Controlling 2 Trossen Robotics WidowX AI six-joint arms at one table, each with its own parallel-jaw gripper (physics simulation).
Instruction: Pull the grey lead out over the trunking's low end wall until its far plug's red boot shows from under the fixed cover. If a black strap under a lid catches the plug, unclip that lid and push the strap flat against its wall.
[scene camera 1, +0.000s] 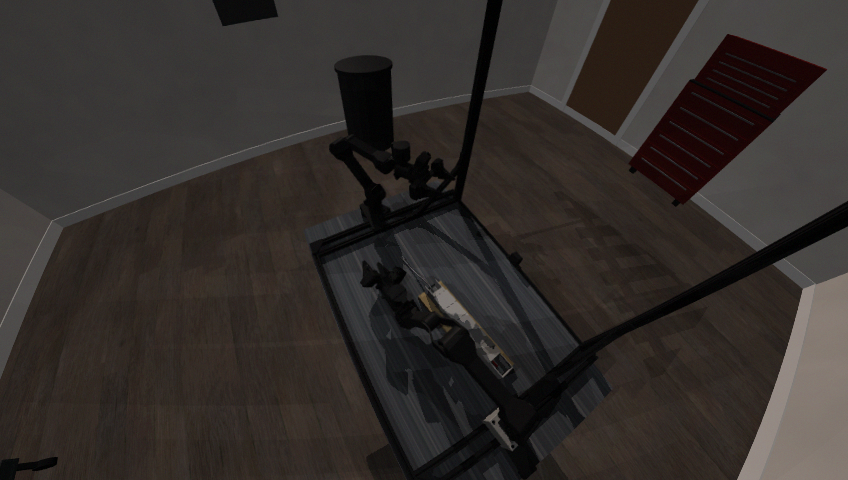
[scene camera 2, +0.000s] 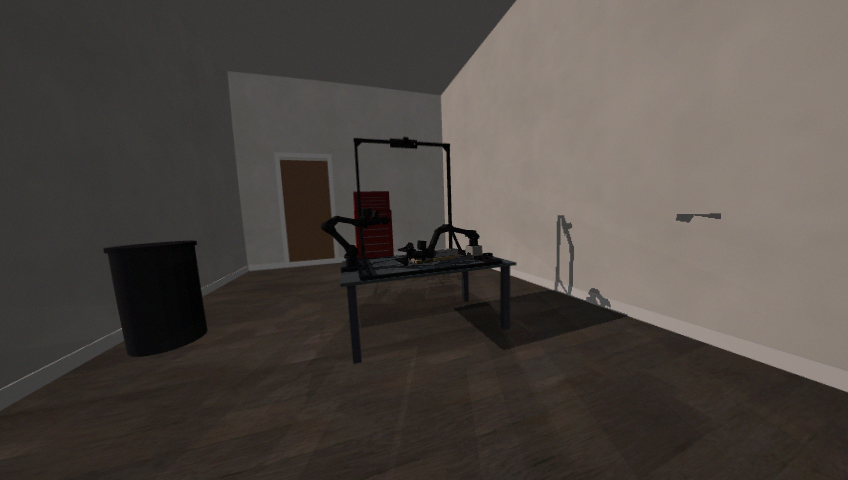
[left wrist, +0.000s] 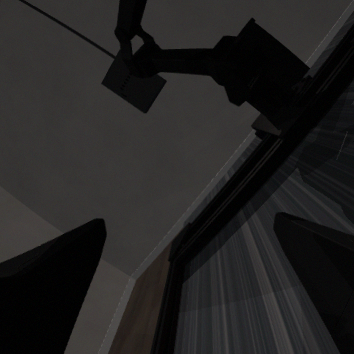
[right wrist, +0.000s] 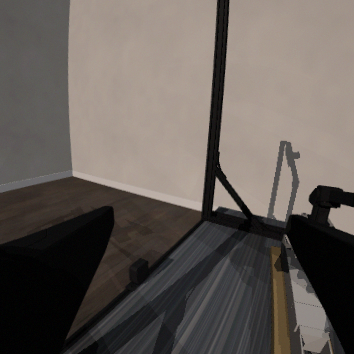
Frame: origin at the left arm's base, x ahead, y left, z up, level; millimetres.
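Seen in the pictures: left gripper, fingertip midpoint: (scene camera 1: 370, 261) (scene camera 2: 396, 254) (left wrist: 190, 224); right gripper, fingertip midpoint: (scene camera 1: 448, 186) (scene camera 2: 387, 219) (right wrist: 202, 219); left arm's base, origin of the base link: (scene camera 1: 513, 423) (scene camera 2: 473, 245) (right wrist: 317, 219); right arm's base, origin of the base link: (scene camera 1: 375, 210) (scene camera 2: 351, 266) (left wrist: 279, 105).
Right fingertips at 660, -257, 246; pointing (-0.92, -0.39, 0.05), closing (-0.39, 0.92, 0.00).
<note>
Offsets run from my right fingertips to a thing's top centre, as dx, dy, dz. "spot": to the spot under its first point. Level surfaces: height alone.
The white trunking (scene camera 1: 461, 310) (right wrist: 310, 305) lies on a tan board @(dz -321) (right wrist: 280, 305) on the table. Thin grey lines, seemingly the lead @(spot: -82, +168, -320) (scene camera 1: 420, 273), run out from its upper-left end in scene camera 1. At its other end an open compartment shows a small dark red patch @(spot: -509, +160, -311) (scene camera 1: 495, 364), too small to identify. The straps and plug cannot be made out. My left gripper (scene camera 1: 381, 271) (scene camera 2: 402, 253) (left wrist: 190, 224) is open and empty, left of the trunking's upper end in scene camera 1. My right gripper (scene camera 1: 440, 179) (scene camera 2: 389, 220) (right wrist: 202, 219) is open and empty, raised beyond the lead's end.
The table @(dz -345) (scene camera 1: 351, 297) has a black rail frame with tall posts (scene camera 1: 474, 107) (right wrist: 216, 100). The left arm (scene camera 1: 484, 371) reaches over part of the trunking. A small black block @(spot: -259, -203, -299) (scene camera 1: 515, 258) (right wrist: 139, 271) sits at the table's side edge. A black bin (scene camera 1: 365, 101) (scene camera 2: 159, 297) stands on the floor.
</note>
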